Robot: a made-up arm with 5 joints.
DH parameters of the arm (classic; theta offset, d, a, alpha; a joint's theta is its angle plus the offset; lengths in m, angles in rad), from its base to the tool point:
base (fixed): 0.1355 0 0.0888 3.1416
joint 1: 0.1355 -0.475 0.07 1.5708
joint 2: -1.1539 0 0.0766 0
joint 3: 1.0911 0 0.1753 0
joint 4: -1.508 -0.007 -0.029 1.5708
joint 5: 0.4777 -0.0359 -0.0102 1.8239
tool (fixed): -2.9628 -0.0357 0 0
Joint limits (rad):
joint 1: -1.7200..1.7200
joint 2: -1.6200..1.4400
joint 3: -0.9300..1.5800
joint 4: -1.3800..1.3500
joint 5: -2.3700..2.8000
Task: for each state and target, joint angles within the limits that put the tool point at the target. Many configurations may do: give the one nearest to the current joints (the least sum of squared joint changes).
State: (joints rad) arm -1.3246 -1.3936 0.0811 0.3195 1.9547
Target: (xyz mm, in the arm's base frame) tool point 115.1 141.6 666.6
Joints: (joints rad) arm -1.6608 -1.3399 0.2233 0.3905 1.8788
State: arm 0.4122 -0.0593 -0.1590 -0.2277 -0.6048
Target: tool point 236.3 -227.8 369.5
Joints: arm 1.1154 0.5247 0.1738 -0.2512 -0.4941
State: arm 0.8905 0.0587 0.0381 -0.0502 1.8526
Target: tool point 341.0 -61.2 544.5
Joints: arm 0.1458 -0.3772 0.1670 0.3592 1.7251
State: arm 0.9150 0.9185 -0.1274 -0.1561 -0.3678
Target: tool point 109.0 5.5 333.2
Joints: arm 1.1205 1.2395 0.8257 0.3417 0.1106
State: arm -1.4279 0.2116 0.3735 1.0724 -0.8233
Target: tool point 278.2 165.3 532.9
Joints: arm -0.5593 -0.2253 0.1777 1.2040 -0.7477
